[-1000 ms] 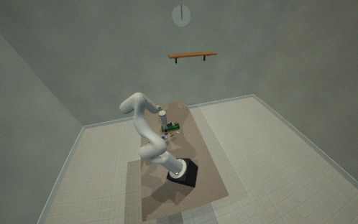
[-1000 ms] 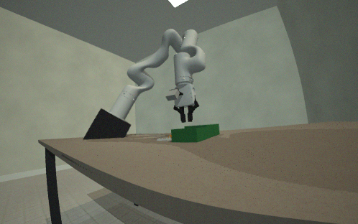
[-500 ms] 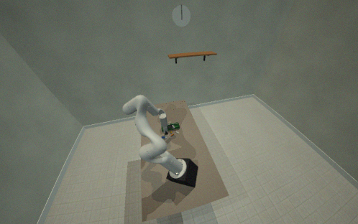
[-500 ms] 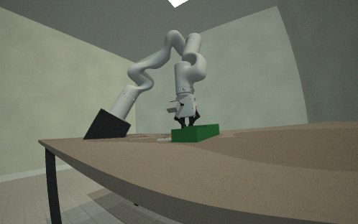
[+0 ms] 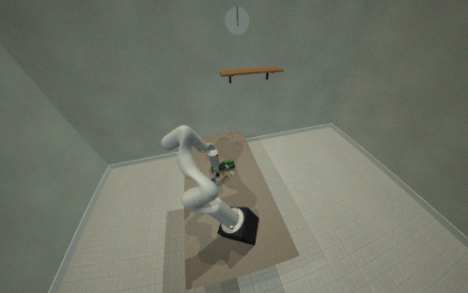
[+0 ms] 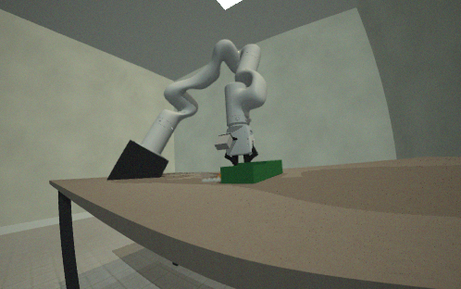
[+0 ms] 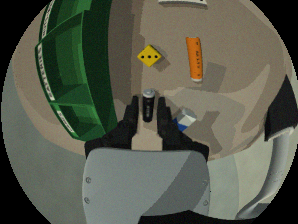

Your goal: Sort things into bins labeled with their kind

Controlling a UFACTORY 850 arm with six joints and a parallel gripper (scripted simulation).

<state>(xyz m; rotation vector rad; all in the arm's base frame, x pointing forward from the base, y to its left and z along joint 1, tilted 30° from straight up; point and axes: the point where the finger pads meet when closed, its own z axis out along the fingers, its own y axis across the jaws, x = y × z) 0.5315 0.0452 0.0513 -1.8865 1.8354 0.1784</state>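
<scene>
Now: the black battery 2 cm below my hand. Round my hand: blue thing 6 cm behind, 3 cm to the left, 2 cm below; orange battery 7 cm to the right, 4 cm behind, 2 cm below; yellow die 7 cm to the right, 1 cm below, 1 cm ahead.
</scene>
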